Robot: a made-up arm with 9 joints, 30 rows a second.
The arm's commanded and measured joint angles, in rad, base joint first. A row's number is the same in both.
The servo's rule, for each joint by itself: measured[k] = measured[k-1] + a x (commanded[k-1-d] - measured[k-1]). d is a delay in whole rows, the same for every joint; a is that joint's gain. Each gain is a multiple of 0.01, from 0.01 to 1. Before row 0 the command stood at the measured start. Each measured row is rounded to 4 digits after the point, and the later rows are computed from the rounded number. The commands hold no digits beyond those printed.
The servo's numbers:
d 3
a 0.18 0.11 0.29 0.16 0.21 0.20 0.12 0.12 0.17
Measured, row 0:
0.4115 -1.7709 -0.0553 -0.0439 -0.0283 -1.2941 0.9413 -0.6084 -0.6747
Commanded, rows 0 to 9:
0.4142 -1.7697 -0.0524 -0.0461 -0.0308 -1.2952 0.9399 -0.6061 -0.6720
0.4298 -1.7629 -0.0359 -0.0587 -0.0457 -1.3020 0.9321 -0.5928 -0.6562
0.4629 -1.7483 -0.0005 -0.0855 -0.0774 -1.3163 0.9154 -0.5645 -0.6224
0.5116 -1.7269 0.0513 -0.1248 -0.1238 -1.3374 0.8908 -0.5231 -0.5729
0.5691 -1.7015 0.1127 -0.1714 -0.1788 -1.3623 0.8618 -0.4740 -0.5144
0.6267 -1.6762 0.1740 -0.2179 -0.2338 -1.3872 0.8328 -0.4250 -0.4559
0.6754 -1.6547 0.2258 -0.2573 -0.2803 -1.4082 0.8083 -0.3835 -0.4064
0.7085 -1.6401 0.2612 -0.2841 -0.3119 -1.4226 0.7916 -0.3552 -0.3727
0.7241 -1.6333 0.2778 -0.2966 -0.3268 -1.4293 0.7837 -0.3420 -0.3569
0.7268 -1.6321 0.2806 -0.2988 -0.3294 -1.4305 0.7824 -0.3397 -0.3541
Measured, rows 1 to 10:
0.4115 -1.7709 -0.0553 -0.0439 -0.0283 -1.2941 0.9413 -0.6084 -0.6747
0.4115 -1.7709 -0.0553 -0.0439 -0.0283 -1.2941 0.9413 -0.6084 -0.6747
0.4115 -1.7709 -0.0553 -0.0439 -0.0283 -1.2941 0.9413 -0.6084 -0.6747
0.4120 -1.7708 -0.0545 -0.0443 -0.0288 -1.2943 0.9411 -0.6081 -0.6742
0.4152 -1.7699 -0.0491 -0.0466 -0.0323 -1.2958 0.9400 -0.6063 -0.6711
0.4238 -1.7675 -0.0350 -0.0528 -0.0418 -1.2999 0.9370 -0.6013 -0.6628
0.4396 -1.7630 -0.0100 -0.0643 -0.0590 -1.3074 0.9315 -0.5919 -0.6475
0.4629 -1.7562 0.0256 -0.0814 -0.0842 -1.3184 0.9231 -0.5778 -0.6249
0.4924 -1.7474 0.0686 -0.1032 -0.1156 -1.3322 0.9123 -0.5595 -0.5962
0.5253 -1.7372 0.1142 -0.1279 -0.1502 -1.3474 0.8998 -0.5384 -0.5639

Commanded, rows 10 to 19:
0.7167 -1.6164 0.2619 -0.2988 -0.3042 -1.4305 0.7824 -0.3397 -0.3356
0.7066 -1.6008 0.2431 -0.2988 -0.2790 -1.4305 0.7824 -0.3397 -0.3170
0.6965 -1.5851 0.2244 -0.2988 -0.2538 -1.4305 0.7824 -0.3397 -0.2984
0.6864 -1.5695 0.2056 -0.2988 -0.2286 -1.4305 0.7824 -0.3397 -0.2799
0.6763 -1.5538 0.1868 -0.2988 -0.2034 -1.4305 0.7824 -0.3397 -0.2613
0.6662 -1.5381 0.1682 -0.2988 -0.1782 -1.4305 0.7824 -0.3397 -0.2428
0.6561 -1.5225 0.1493 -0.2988 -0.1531 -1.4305 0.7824 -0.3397 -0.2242
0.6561 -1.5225 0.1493 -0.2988 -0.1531 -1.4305 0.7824 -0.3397 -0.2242
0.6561 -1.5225 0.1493 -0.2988 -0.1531 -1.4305 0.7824 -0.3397 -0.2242
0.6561 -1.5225 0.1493 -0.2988 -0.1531 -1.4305 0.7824 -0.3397 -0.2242
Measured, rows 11 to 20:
0.5583 -1.7265 0.1568 -0.1529 -0.1842 -1.3624 0.8868 -0.5164 -0.5314
0.5881 -1.7162 0.1919 -0.1759 -0.2141 -1.3758 0.8744 -0.4955 -0.5017
0.6131 -1.7069 0.2176 -0.1956 -0.2383 -1.3867 0.8634 -0.4768 -0.4766
0.6317 -1.6969 0.2304 -0.2121 -0.2521 -1.3955 0.8537 -0.4603 -0.4526
0.6452 -1.6863 0.2341 -0.2260 -0.2577 -1.4025 0.8451 -0.4458 -0.4295
0.6544 -1.6752 0.2313 -0.2376 -0.2569 -1.4081 0.8376 -0.4331 -0.4072
0.6602 -1.6636 0.2238 -0.2474 -0.2510 -1.4126 0.8310 -0.4219 -0.3856
0.6631 -1.6515 0.2131 -0.2556 -0.2410 -1.4162 0.8252 -0.4120 -0.3645
0.6637 -1.6390 0.2001 -0.2625 -0.2278 -1.4191 0.8201 -0.4033 -0.3438
0.6623 -1.6262 0.1854 -0.2683 -0.2121 -1.4214 0.8156 -0.3957 -0.3235

